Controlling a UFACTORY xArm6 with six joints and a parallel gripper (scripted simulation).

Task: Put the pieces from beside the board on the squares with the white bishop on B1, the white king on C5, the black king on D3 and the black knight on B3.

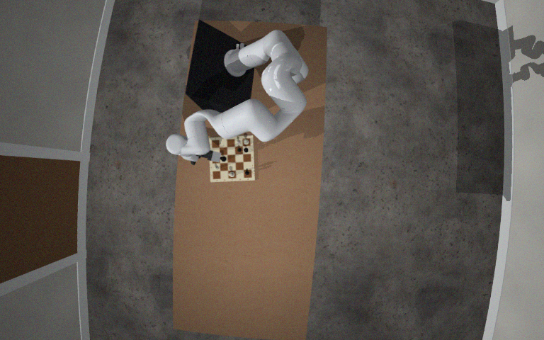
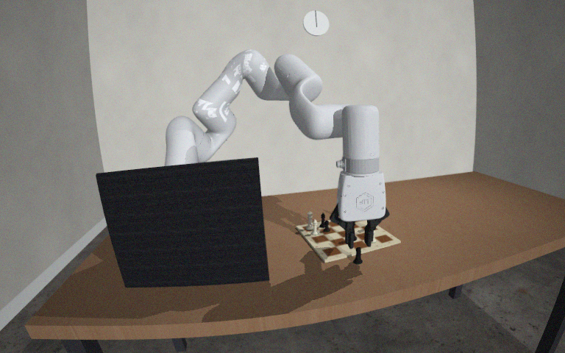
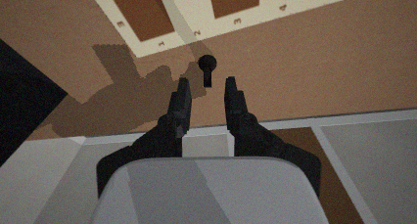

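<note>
Now: hand 140 mm to the right of the chessboard, 60 mm above it and 20 mm short of it. The rest, counted from my hand: white king (150 mm to the left, 100 mm ahead, 30 mm below); then black king (100 mm to the left, 30 mm below, 30 mm ahead); then white pawn (70 mm to the left, 70 mm ahead, 50 mm below).
</note>
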